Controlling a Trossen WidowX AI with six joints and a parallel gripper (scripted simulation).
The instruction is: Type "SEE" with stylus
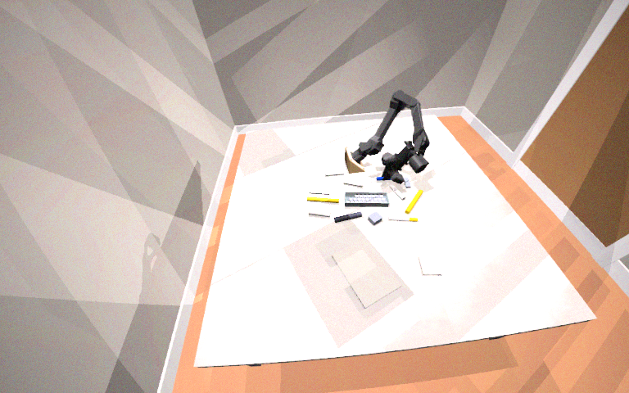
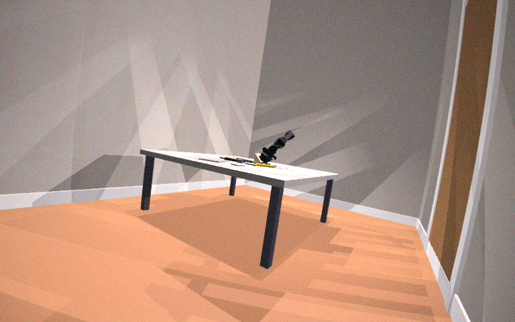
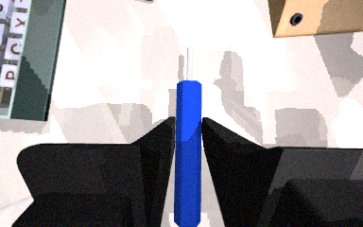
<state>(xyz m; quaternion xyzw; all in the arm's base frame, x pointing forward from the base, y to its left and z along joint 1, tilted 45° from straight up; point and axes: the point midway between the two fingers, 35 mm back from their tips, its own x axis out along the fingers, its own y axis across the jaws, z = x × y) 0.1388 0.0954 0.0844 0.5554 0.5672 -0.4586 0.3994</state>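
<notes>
Right now my gripper tip is 21 cm to the left of the dark marker and 21 cm short of it. Also, from my gripper tip: grey block (23 cm ahead, 10 cm to the right); stylus (1 cm to the right); paper sheet (45 cm ahead, 19 cm to the right, 1 cm below).
</notes>
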